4 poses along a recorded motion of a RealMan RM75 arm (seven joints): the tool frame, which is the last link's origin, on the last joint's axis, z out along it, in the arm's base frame.
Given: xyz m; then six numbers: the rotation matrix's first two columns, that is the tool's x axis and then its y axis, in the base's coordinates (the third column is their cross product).
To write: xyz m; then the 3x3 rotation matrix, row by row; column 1 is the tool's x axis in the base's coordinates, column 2 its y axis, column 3 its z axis. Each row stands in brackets. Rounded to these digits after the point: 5 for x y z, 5 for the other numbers.
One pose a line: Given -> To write
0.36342, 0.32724, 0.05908, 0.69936, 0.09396, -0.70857, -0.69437, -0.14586, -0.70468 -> [0.36342, 0.32724, 0.05908], [[0.69936, -0.69437, -0.16956], [0.09396, -0.14586, 0.98483], [-0.70857, -0.70468, -0.03677]]
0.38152, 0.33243, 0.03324, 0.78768, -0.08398, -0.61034, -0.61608, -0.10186, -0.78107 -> [0.38152, 0.33243, 0.03324], [[0.78768, -0.61608, 0.00343], [-0.08398, -0.10186, 0.99125], [-0.61034, -0.78107, -0.13197]]
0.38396, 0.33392, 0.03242, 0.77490, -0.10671, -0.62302, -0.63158, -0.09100, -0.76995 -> [0.38396, 0.33392, 0.03242], [[0.77490, -0.63158, 0.02547], [-0.10671, -0.09100, 0.99012], [-0.62302, -0.76995, -0.13791]]
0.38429, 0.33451, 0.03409, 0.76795, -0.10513, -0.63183, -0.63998, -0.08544, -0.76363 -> [0.38429, 0.33451, 0.03409], [[0.76795, -0.63998, 0.02630], [-0.10513, -0.08544, 0.99079], [-0.63183, -0.76363, -0.13289]]
